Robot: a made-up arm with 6 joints. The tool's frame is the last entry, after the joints.
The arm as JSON. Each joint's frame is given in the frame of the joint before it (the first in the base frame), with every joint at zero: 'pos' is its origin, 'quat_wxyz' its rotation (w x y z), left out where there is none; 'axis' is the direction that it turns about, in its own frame. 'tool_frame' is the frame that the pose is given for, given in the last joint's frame.
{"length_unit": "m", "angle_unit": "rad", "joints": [
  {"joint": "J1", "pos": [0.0, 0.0, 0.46], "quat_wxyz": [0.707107, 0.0, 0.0, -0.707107], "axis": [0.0, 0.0, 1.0]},
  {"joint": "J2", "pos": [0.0, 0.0, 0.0], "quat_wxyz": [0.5, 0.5, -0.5, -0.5], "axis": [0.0, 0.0, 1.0]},
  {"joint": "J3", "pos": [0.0, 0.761, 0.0], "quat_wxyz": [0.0, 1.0, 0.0, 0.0], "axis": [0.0, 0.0, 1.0]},
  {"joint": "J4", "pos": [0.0, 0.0, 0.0], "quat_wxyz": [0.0, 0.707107, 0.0, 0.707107], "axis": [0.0, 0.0, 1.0]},
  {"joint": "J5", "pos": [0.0, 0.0, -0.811], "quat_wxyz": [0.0, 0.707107, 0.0, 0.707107], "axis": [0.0, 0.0, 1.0]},
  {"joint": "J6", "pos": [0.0, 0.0, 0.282], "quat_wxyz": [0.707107, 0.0, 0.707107, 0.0], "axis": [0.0, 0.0, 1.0]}
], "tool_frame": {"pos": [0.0, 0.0, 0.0], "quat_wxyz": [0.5, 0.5, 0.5, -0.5]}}
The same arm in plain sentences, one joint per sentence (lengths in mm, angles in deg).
The arm has six revolute joints in a row. What follows holds with every joint at zero, and every direction is one of the base frame's.
Joint 1 sits 460 mm along +z from the base frame's origin and rotates about +z.
Joint 2 sits at the same point as joint 1 and rotates about +y.
Joint 3 sits 761 mm along +z from joint 2 and rotates about -y.
Joint 4 sits at the same point as joint 3 and rotates about -x.
Joint 5 sits 811 mm along +x from joint 4 and rotates about -y.
Joint 6 sits 282 mm along -y from joint 5 and rotates about -x.
The tool frame, which is the frame that the pose is given for, sits at the same point as joint 6; its axes are parallel to the base frame's.

